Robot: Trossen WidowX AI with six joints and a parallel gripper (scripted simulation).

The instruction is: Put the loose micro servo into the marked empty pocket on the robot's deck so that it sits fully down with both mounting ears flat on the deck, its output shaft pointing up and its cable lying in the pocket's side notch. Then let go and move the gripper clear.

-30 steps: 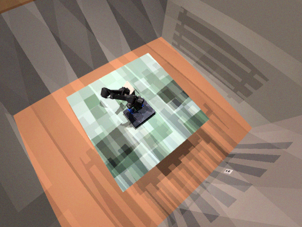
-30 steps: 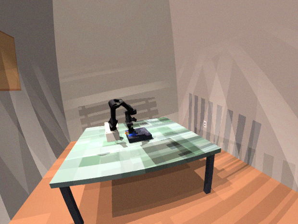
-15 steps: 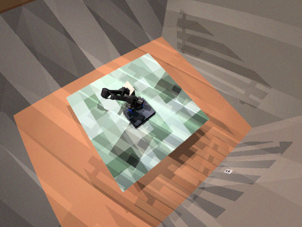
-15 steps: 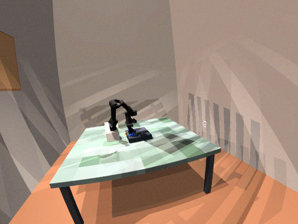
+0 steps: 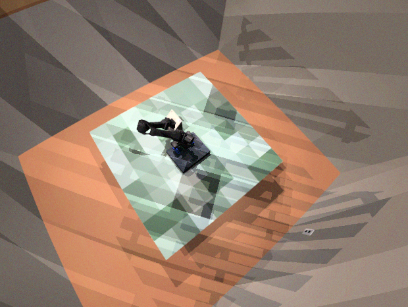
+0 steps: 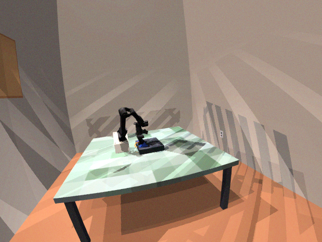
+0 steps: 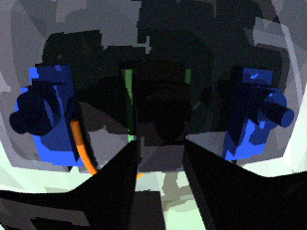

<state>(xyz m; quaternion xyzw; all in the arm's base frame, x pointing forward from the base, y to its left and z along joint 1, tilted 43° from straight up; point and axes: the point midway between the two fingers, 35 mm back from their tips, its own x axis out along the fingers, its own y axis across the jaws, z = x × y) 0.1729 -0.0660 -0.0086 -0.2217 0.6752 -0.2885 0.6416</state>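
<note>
Right now my gripper tip is 120 mm short of the dark deck, 40 mm above it and 10 mm to the left of it.
</note>
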